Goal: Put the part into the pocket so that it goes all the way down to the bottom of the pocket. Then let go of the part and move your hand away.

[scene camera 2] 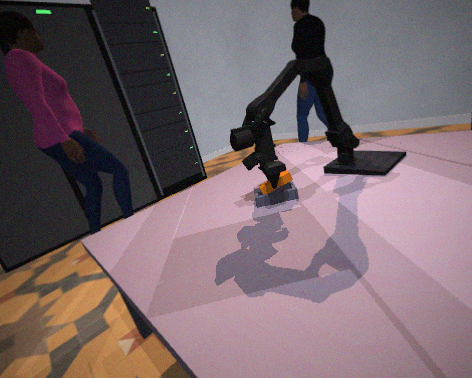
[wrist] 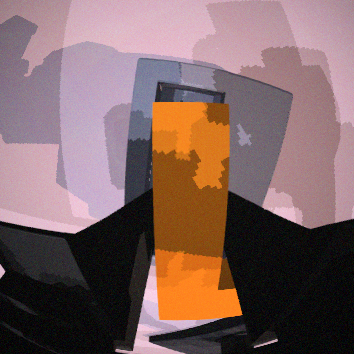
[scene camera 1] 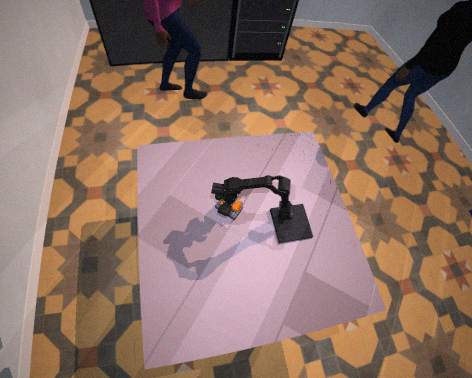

Scene:
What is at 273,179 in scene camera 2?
The gripper.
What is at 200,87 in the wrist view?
A grey pocket block.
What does the gripper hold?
An orange part.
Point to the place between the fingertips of the gripper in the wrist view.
186,195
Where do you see an orange part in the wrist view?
At 190,140

